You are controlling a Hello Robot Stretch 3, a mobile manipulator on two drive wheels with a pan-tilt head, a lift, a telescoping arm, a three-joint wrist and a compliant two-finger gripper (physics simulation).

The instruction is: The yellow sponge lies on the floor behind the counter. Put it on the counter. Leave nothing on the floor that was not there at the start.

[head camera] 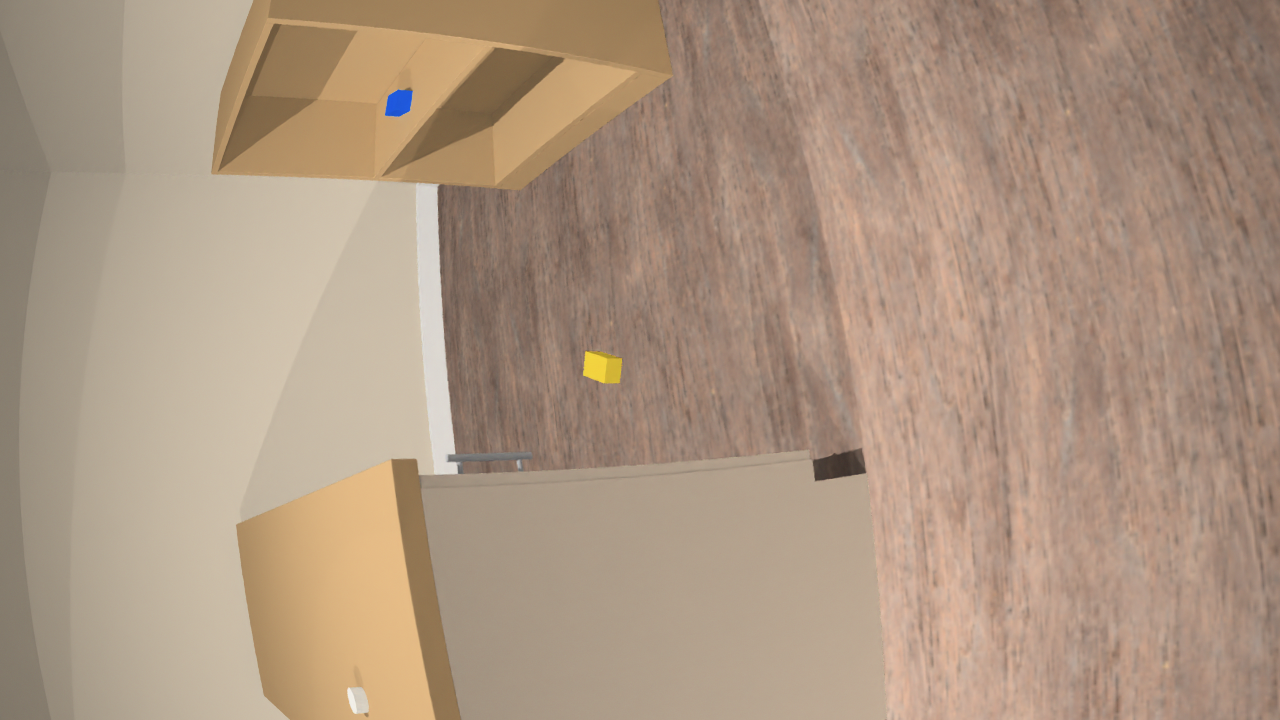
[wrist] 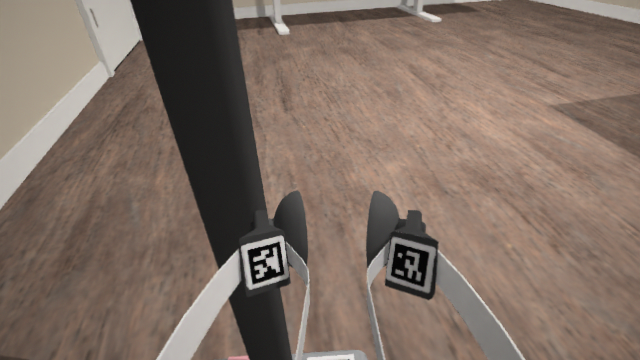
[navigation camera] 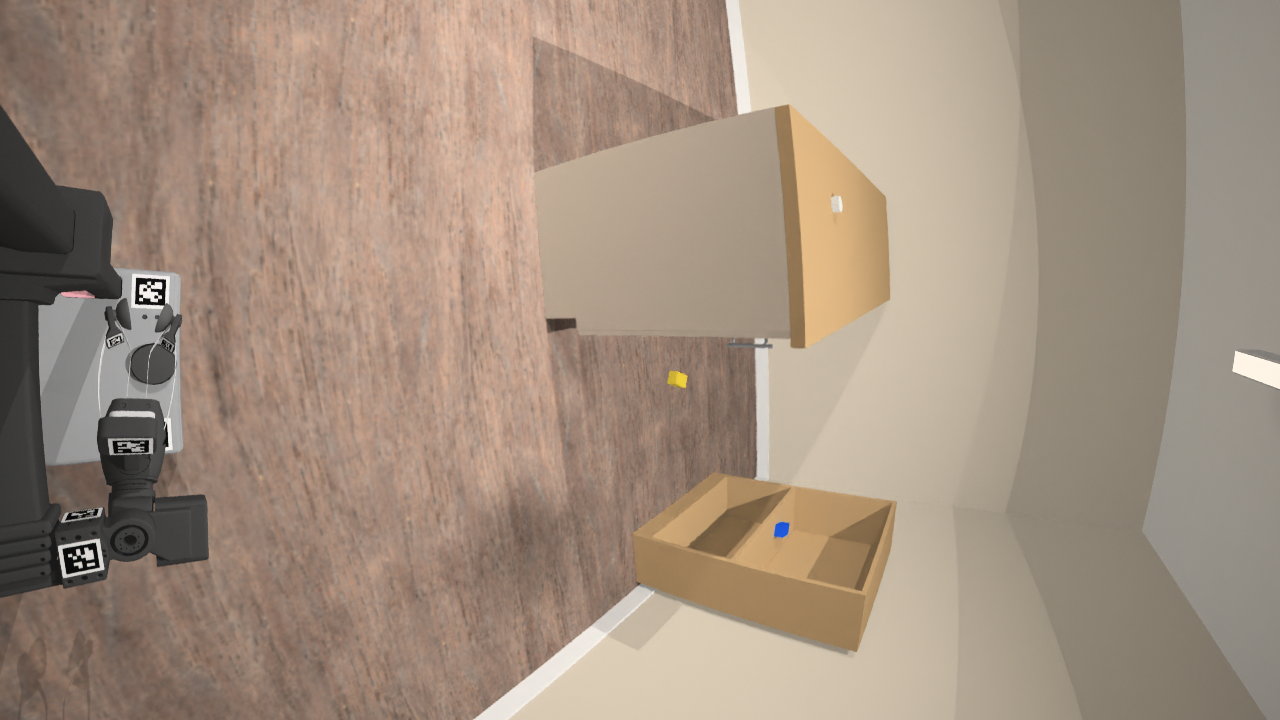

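Seen in the pictures: gripper, fingertip midpoint: (navigation camera: 146,302); robot's base, origin of the base link: (navigation camera: 152,360).
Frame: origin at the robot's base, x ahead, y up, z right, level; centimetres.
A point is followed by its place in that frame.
Note:
The yellow sponge (head camera: 601,367) @(z 11.7, x 196.0, y 4.5 cm) (navigation camera: 677,379) @(z 11.6, x 195.2, y 4.5 cm) lies on the floor between the counter and the wooden shelf unit, near the counter's handle side. The counter (head camera: 653,582) @(z -25.2, x 111.8, y 52.0 cm) (navigation camera: 671,237) @(z -34.8, x 110.2, y 54.2 cm) has a beige body and a light wooden top. My gripper (navigation camera: 143,324) @(z -9.5, x -0.1, y 46.3 cm) (wrist: 336,218) @(z -9.5, x -0.1, y 46.3 cm) is open with nothing between its fingers; in the navigation camera view it hangs over my grey base, well away from the sponge. The sponge does not show in the wrist view.
A small white object (head camera: 358,700) @(z -49.1, x 142.7, y 92.7 cm) (navigation camera: 836,204) @(z -49.0, x 142.6, y 92.7 cm) stands on the counter top. The wooden shelf unit (head camera: 595,134) @(z 76.6, x 203.6, y 0.5 cm) (navigation camera: 747,598) @(z 98.8, x 170.5, y 58.6 cm) holds a blue block (head camera: 399,102) @(z 84.1, x 216.5, y 55.2 cm) (navigation camera: 781,530) @(z 84.2, x 216.4, y 55.2 cm). A grey bar handle (head camera: 489,457) (navigation camera: 750,344) sticks out from the counter. A dark mast (wrist: 210,125) crosses the wrist view.

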